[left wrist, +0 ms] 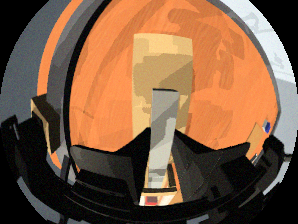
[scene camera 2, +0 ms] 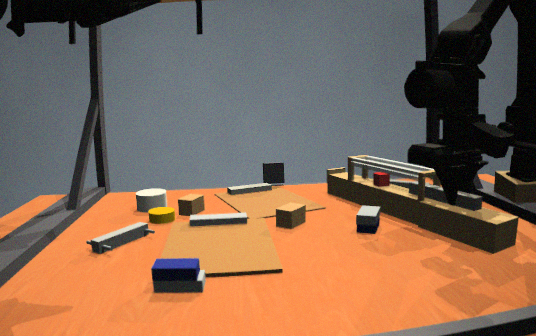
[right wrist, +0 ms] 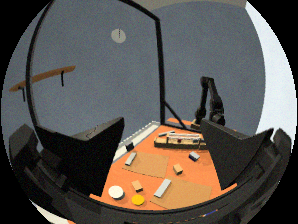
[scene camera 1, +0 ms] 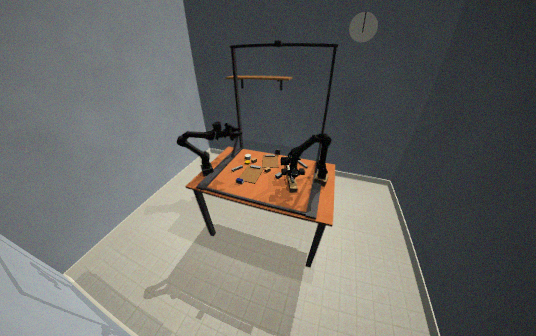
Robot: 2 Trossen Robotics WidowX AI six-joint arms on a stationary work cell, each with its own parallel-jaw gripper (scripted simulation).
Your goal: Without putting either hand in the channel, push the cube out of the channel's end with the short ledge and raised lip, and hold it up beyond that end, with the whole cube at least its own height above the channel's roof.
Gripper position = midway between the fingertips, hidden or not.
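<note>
Scene camera 2 gives me my left gripper [scene camera 2: 456,204], plus a pegged bar [scene camera 2: 112,240] and a tan channel [scene camera 2: 489,230]. In the left wrist view there's my left gripper [left wrist: 159,131] again, and the tan channel [left wrist: 163,61] is there too. The right wrist view has my right gripper [right wrist: 164,122].
</note>
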